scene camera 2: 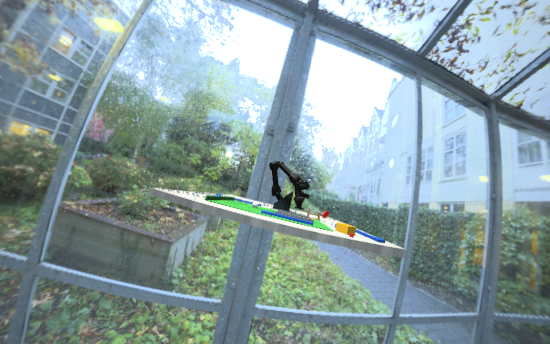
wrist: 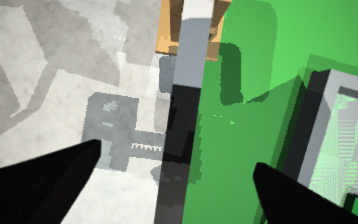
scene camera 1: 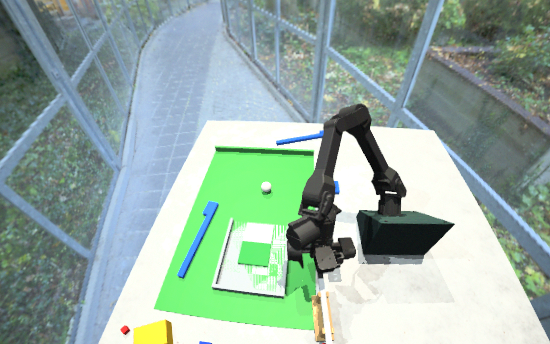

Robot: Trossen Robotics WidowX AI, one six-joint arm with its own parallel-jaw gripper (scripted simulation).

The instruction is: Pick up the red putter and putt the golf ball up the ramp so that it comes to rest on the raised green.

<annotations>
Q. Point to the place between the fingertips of my gripper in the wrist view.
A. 179, 158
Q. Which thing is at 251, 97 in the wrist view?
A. A green mat.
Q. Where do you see a green mat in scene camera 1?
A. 234, 179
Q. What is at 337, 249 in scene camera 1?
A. My gripper.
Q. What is my gripper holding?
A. Nothing.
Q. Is my gripper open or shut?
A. Open.
</annotations>
